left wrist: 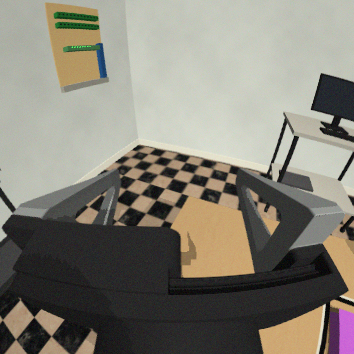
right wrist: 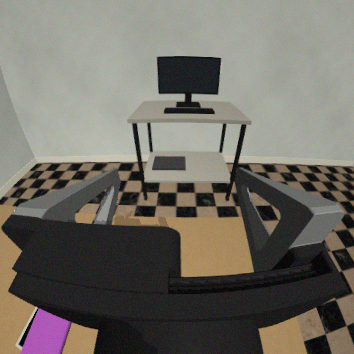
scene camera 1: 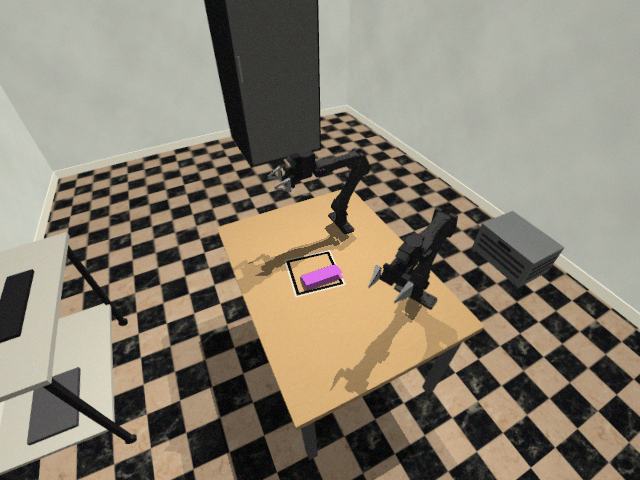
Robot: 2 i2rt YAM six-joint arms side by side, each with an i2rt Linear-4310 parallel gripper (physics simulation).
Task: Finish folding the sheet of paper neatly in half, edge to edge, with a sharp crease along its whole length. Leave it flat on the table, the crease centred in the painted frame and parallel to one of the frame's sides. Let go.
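The magenta sheet of paper (scene camera 1: pixel 321 276) (left wrist: pixel 346 330) (right wrist: pixel 46 332) is partly folded on the table. Its upper flap stands above the tabletop with a darker side showing below. It lies over the lower part of the painted frame (scene camera 1: pixel 292 276) (left wrist: pixel 325 330) (right wrist: pixel 25 331), and one end reaches the frame's right side. My left gripper (scene camera 1: pixel 389 284) (left wrist: pixel 177 174) is open and empty, above the table to the right of the paper. My right gripper (scene camera 1: pixel 278 180) (right wrist: pixel 176 173) is open and empty, high up beyond the table's back edge. Both are well apart from the paper.
The wooden table (scene camera 1: pixel 310 351) (left wrist: pixel 215 240) (right wrist: pixel 210 245) carries both arm bases on its right side in the scene view. A desk (scene camera 1: pixel 31 320) (left wrist: pixel 320 132) (right wrist: pixel 190 115) stands apart at the left. A dark cabinet (scene camera 1: pixel 276 77) rises behind, and a grey drawer box (scene camera 1: pixel 522 240) stands on the floor.
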